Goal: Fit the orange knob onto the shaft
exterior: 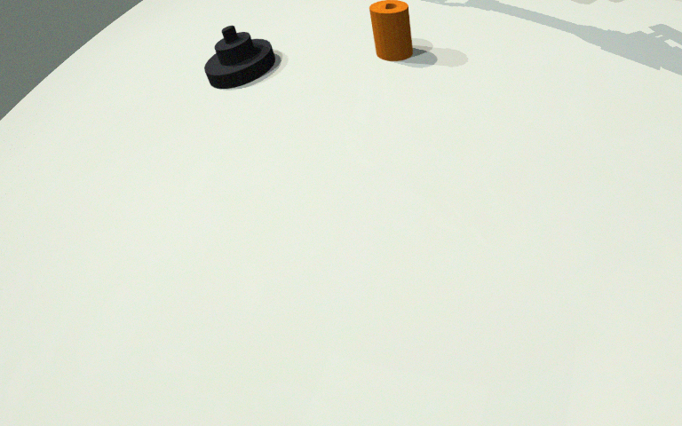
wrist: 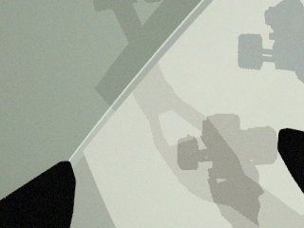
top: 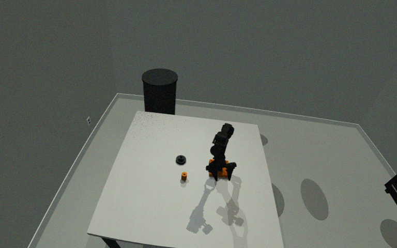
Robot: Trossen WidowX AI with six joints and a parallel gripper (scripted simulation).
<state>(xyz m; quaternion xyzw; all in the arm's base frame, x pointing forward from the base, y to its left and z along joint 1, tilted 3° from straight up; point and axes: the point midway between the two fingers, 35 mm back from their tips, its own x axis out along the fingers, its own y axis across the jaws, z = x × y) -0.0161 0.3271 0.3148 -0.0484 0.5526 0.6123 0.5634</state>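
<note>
The orange knob is 260 mm ahead of my gripper tip, 180 mm to the right of it and 310 mm below it. Also, from my gripper tip: dark round pedestal (330 mm ahead, 340 mm to the right, 310 mm below).
</note>
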